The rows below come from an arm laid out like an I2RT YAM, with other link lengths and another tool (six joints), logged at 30 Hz.
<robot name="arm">
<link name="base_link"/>
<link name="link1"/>
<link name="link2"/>
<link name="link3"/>
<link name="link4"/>
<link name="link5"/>
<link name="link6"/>
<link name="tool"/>
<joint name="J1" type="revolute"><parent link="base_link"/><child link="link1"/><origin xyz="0 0 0.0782"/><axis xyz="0 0 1"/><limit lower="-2.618" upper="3.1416"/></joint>
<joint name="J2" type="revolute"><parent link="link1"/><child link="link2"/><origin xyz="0.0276 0.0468 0.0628" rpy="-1.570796 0 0"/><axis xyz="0 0 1"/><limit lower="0" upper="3.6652"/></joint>
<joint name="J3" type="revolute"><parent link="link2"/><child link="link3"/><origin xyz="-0.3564 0 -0.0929" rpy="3.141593 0 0"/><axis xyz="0 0 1"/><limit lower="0" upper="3.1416"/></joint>
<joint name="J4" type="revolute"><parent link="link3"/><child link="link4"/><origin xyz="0.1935 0.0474 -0.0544"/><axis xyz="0 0 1"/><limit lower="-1.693" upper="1.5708"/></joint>
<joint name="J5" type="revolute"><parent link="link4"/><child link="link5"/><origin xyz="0.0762 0.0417 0.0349" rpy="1.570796 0 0"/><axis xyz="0 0 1"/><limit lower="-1.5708" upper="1.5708"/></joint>
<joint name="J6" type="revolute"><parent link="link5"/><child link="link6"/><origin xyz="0.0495 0 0.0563" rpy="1.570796 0 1.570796"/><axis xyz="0 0 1"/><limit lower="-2.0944" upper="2.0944"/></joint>
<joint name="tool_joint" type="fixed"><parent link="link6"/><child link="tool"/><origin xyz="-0.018 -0.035 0.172" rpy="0 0.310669 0.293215"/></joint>
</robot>
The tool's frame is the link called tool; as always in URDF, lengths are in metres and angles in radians.
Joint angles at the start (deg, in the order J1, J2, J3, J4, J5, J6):
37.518 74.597 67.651 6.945 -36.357 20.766
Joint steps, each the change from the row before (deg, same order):
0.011 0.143 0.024 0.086 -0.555 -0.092
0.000 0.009 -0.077 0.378 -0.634 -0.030
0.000 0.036 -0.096 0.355 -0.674 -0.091
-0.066 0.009 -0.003 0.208 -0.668 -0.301
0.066 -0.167 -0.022 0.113 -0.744 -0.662
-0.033 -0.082 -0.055 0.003 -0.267 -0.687
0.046 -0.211 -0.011 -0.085 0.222 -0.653
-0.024 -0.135 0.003 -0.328 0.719 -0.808
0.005 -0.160 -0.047 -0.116 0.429 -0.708
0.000 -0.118 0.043 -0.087 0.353 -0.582
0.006 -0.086 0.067 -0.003 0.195 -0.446
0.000 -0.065 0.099 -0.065 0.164 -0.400
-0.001 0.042 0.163 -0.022 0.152 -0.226
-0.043 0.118 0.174 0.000 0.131 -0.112
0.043 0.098 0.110 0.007 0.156 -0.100
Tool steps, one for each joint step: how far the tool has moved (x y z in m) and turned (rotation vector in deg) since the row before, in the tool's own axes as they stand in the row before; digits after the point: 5 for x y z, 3 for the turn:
-0.00134 0.00132 0.00032 -0.326 -0.433 -0.181
-0.00243 0.00074 -0.00088 -0.128 -0.645 -0.258
-0.00228 0.00112 -0.00066 -0.187 -0.642 -0.299
-0.00218 0.00082 -0.00097 -0.101 -0.572 -0.477
-0.00389 0.00168 -0.00212 -0.056 -0.769 -0.884
-0.00110 0.00094 -0.00089 0.102 -0.203 -0.709
-0.00074 -0.00019 -0.00121 0.388 0.092 -0.638
0.00200 -0.00056 0.00001 0.497 0.695 -0.563
0.00061 -0.00032 -0.00056 0.439 0.353 -0.601
0.00023 -0.00077 -0.00054 0.422 0.263 -0.524
-0.00035 -0.00083 -0.00060 0.357 0.095 -0.451
-0.00026 -0.00073 -0.00047 0.287 0.097 -0.392
-0.00005 -0.00103 0.00014 0.228 0.088 -0.228
0.00046 -0.00110 0.00061 0.168 0.125 -0.101
0.00019 -0.00055 0.00067 0.103 0.088 -0.083

